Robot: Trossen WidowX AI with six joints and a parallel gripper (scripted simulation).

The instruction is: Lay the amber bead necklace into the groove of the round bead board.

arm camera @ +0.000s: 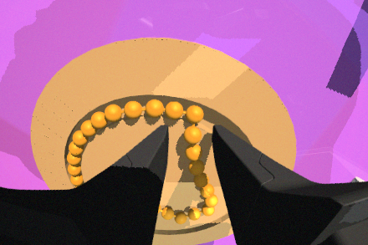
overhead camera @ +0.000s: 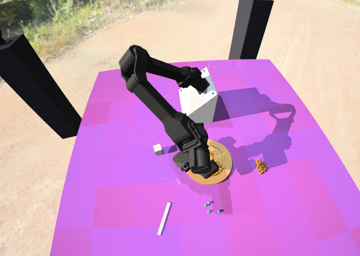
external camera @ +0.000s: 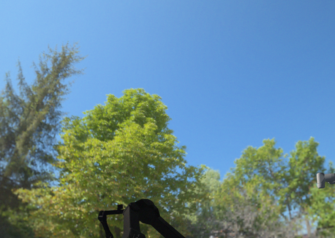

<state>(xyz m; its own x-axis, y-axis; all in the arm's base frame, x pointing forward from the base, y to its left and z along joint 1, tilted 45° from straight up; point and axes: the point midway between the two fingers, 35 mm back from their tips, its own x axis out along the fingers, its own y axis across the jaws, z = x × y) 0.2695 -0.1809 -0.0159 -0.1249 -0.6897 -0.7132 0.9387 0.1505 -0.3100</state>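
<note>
Now: the round tan bead board 60 mm to the left of my gripper tip and 10 mm below it. Also, from my gripper tip: small cream cube 130 mm to the right, 100 mm behind; then white bar 180 mm ahead, 170 mm to the right, 10 mm below.
</note>
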